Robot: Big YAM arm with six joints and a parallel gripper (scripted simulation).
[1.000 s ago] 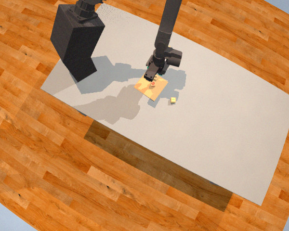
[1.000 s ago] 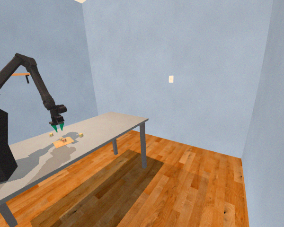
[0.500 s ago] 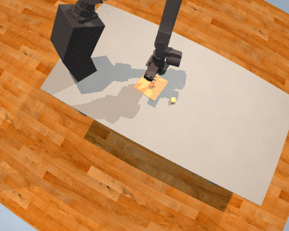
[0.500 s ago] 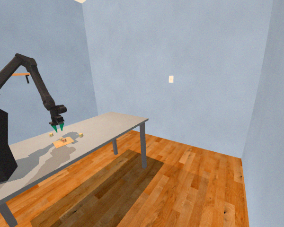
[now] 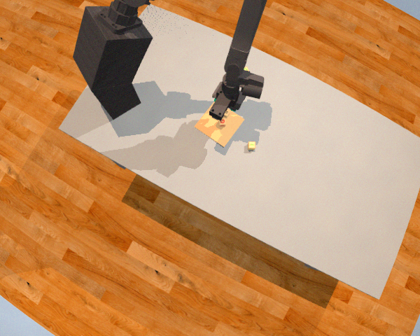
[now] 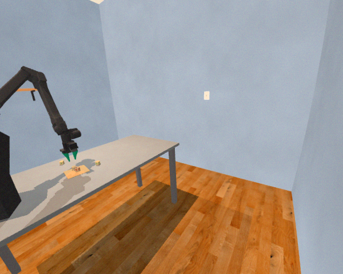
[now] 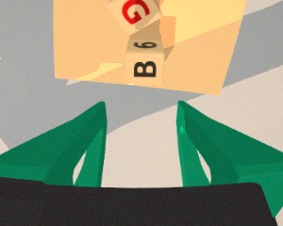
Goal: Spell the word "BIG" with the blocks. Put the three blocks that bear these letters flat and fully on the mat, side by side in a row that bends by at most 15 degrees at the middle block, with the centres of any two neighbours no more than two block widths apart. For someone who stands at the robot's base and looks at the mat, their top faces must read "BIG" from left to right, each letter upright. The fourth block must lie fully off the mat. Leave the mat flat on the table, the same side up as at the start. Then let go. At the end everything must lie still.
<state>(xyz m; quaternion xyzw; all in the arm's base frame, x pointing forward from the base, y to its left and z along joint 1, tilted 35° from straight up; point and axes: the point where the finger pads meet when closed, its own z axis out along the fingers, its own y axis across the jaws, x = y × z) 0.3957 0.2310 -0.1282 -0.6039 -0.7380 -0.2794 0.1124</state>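
The mat lies 8 cm below my hand and 4 cm to the right of it. The rest, counted from my hand: block: 20 cm to the left, 7 cm below, 7 cm behind.
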